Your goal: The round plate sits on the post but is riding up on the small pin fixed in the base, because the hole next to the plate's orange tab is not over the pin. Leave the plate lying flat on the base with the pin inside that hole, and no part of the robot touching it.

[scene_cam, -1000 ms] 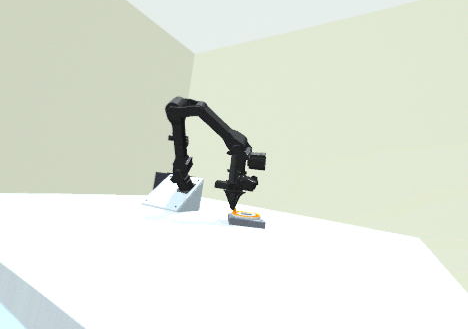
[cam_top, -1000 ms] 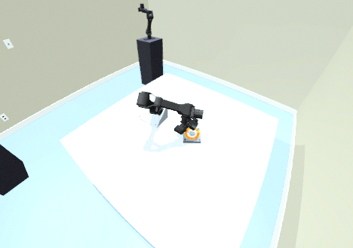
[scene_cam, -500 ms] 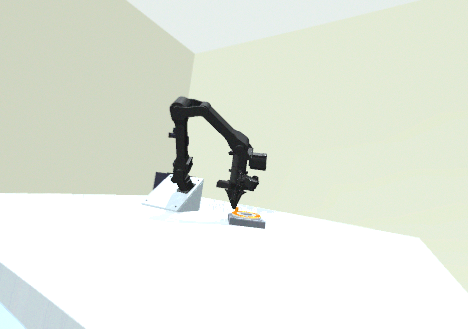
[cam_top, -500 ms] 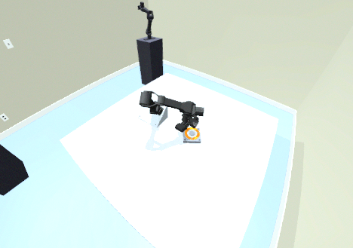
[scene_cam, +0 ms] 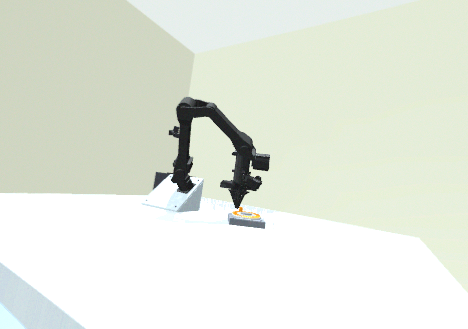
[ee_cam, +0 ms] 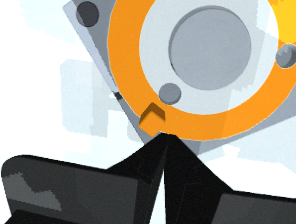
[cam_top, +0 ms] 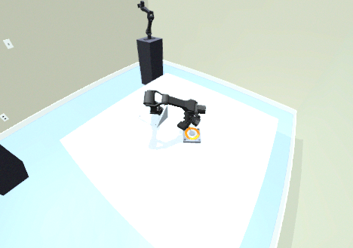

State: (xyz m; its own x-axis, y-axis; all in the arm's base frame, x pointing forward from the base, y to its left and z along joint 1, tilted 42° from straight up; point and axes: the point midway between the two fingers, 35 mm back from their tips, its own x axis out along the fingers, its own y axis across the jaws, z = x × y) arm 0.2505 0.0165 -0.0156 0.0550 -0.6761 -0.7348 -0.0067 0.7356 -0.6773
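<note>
Right now my gripper tip is 5 cm short of the grey square base, 1 cm to the left of it and 2 cm above it.
</note>
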